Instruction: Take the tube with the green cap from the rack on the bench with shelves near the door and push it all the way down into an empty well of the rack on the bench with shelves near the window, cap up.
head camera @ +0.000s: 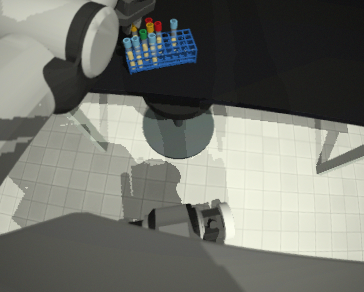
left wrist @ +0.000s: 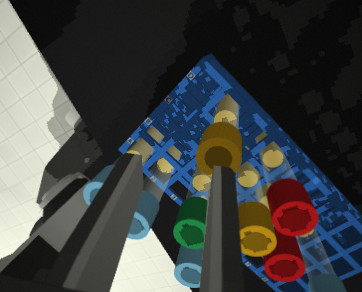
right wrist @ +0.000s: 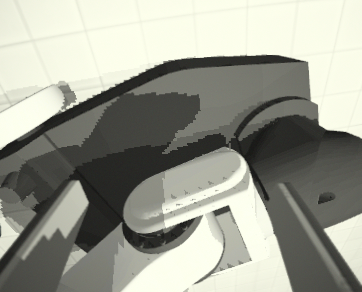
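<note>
The green-capped tube stands cap up in a blue rack, among other tubes. My left gripper is above the rack, partly open and empty. In the left wrist view, one finger overlaps the edge of the green cap and its tip overlaps a yellow cap; the other finger passes in front of light blue caps. I cannot tell whether the fingers touch any cap. My right gripper is open and empty, away from the rack. The second rack does not show.
The rack stands on a black bench top. Light blue caps, red caps and another yellow cap crowd round the green one. A round grey-green disc shows below the bench edge.
</note>
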